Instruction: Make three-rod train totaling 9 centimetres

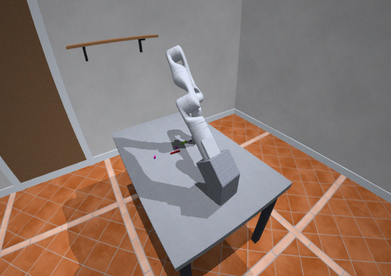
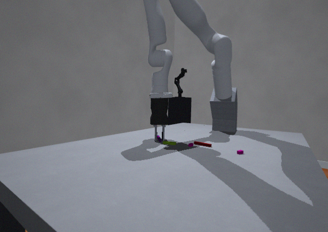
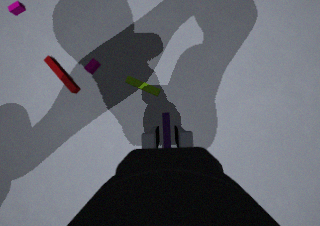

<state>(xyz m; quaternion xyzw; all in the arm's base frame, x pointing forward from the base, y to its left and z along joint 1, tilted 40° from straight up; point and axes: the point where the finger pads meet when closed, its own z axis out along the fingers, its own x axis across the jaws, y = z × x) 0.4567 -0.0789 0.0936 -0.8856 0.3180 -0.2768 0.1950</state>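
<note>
My gripper is now 1 cm above the purple rod. The rest, counted from my hand: blue rod: 5 cm to the right, 3 cm behind, 1 cm below; lime rod: 7 cm to the left, 1 cm below, 1 cm ahead; red rod: 17 cm to the left, 7 cm behind, 1 cm below.
</note>
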